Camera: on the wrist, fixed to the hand. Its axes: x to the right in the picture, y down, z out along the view.
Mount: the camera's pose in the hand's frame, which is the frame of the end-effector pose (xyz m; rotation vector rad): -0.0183 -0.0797 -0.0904 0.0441 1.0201 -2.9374
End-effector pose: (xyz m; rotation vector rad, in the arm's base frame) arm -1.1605 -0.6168 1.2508 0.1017 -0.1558 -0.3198
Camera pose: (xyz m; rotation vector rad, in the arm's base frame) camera -1.1867 -0.6794 1.1496 -0.4116 -1.0777 2.6840
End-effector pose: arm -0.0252 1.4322 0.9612 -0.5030 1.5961 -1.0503
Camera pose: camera -0.1199 1.4382 1.0377 1.1159 0.0361 1.3891
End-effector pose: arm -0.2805 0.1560 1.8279 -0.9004 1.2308 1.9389
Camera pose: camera -0.1876 0.0961 1.7766 -1.6259 -0.4691 -0.9928
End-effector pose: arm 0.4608 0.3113 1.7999 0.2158 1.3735 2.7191
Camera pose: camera 0.4651 0.2842 1.6811 -1.5960 0.2252 -0.0234
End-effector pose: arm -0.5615 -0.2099 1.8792 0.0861 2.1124 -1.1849
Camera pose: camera -0.6268 -0.1815 1.9781 1.3728 -0.3418 0.7584
